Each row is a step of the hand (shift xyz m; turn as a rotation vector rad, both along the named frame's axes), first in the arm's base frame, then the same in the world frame.
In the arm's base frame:
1: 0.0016 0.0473 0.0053 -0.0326 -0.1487 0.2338
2: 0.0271 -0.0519 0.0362 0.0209 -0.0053 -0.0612
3: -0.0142 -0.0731 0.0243 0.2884 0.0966 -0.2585
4: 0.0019 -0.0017 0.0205 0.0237 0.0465 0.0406
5: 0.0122 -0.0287 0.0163 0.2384 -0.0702 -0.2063
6: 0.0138 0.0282 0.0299 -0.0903 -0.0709 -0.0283
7: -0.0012 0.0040 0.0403 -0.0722 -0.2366 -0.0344
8: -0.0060 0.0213 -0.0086 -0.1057 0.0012 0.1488
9: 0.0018 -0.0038 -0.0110 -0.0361 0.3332 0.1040
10: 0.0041 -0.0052 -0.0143 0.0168 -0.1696 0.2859
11: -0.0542 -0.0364 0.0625 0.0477 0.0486 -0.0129
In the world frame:
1: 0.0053 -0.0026 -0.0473 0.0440 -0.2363 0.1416
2: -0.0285 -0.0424 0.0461 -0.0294 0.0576 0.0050
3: 0.0077 -0.0267 0.0732 -0.3054 0.2252 -0.1240
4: 0.0007 -0.0206 0.0005 -0.0118 -0.0404 -0.0510
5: -0.0135 -0.0194 0.0260 -0.2710 0.1697 0.0457
6: -0.0059 -0.0297 -0.0311 0.0757 0.0352 0.0837
7: 0.0071 -0.0395 -0.0055 0.0355 0.0289 0.2455
8: 0.0075 0.0106 -0.0199 0.1239 -0.1338 0.0069
9: -0.0037 0.0104 0.0040 0.0928 -0.0783 -0.3293
10: -0.0066 0.0133 0.0052 -0.0003 -0.2954 0.1533
11: 0.0569 -0.0572 0.0408 -0.0423 0.0097 -0.0541

